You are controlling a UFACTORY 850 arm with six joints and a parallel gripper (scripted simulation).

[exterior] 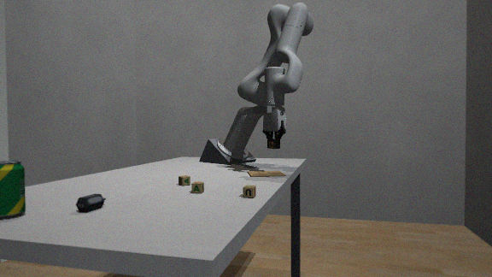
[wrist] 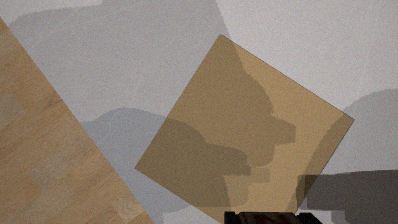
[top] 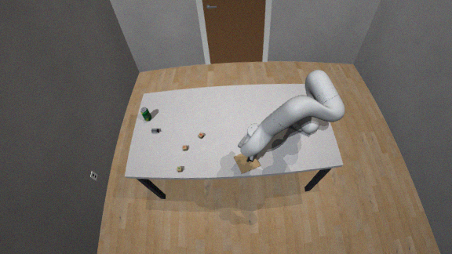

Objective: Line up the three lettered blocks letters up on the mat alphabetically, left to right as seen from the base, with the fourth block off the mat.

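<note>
My hand is 12 cm above the mat, 3 cm short of it and 2 cm to the left of it. The rest, counted from my hand: can 87 cm ahead, 35 cm to the right, 6 cm below; then black object 74 cm ahead, 23 cm to the right, 11 cm below.
</note>
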